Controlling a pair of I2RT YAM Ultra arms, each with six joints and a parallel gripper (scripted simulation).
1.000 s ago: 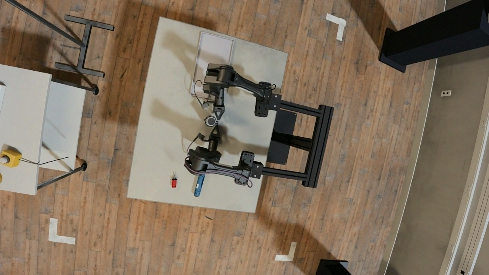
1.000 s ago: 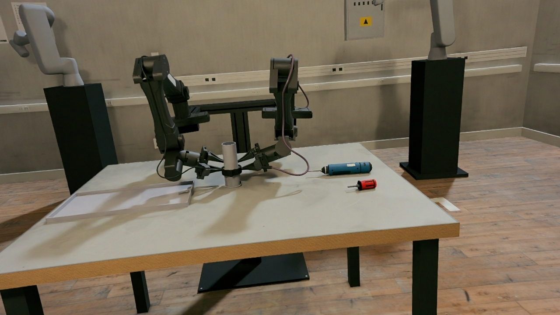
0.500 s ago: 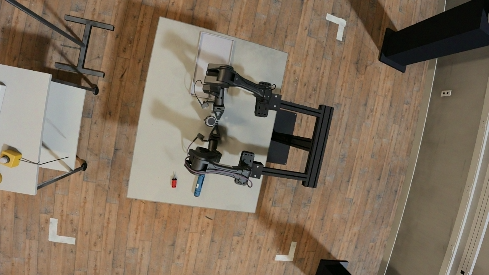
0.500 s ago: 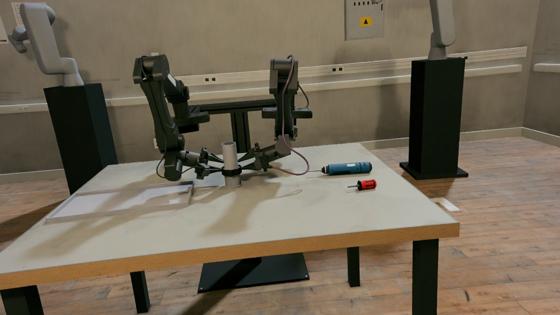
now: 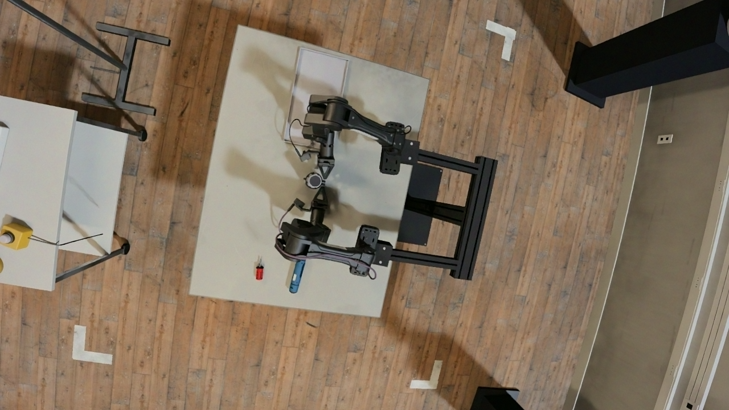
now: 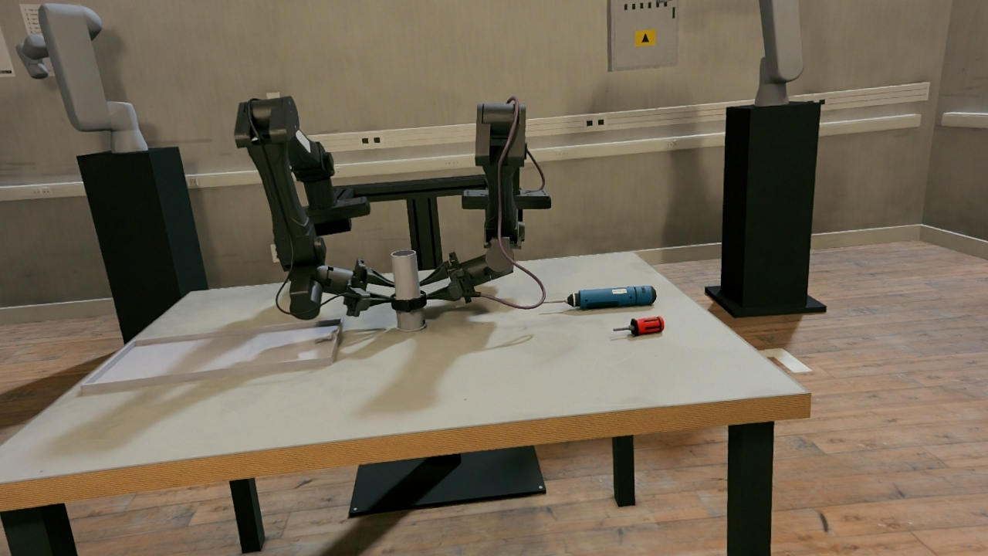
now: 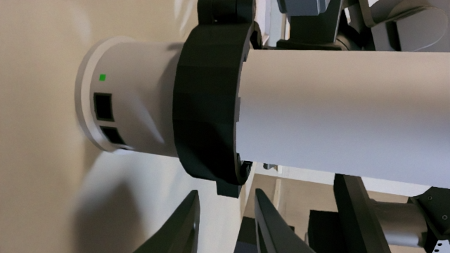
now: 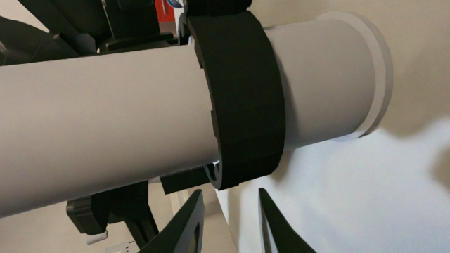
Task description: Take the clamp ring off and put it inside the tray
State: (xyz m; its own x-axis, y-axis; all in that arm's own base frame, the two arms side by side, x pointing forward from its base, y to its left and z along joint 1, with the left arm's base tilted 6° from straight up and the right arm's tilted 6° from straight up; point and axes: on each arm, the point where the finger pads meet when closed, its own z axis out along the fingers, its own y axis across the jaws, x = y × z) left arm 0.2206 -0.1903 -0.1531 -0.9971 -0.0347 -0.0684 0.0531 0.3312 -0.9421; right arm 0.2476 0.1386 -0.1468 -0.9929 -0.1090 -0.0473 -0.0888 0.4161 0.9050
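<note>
Now: the black clamp ring 40 mm ahead of my left hand and 30 mm to the right of it. The rest, counted from my left hand: pale link tube (40 mm ahead, 30 mm to the right, 40 mm above); small screw (100 mm ahead, 190 mm to the right, 60 mm below); grey joint module (40 mm ahead, 30 mm to the right, 40 mm below).
My right hand is 40 mm short of the black clamp ring, 30 mm to the right of it and 10 mm above it. Also, from my right hand: pale link tube (40 mm ahead, 40 mm above, 20 mm to the left); small screw (130 mm to the right, 90 mm ahead, 60 mm below); grey joint module (40 mm below, 40 mm ahead, 30 mm to the left).
</note>
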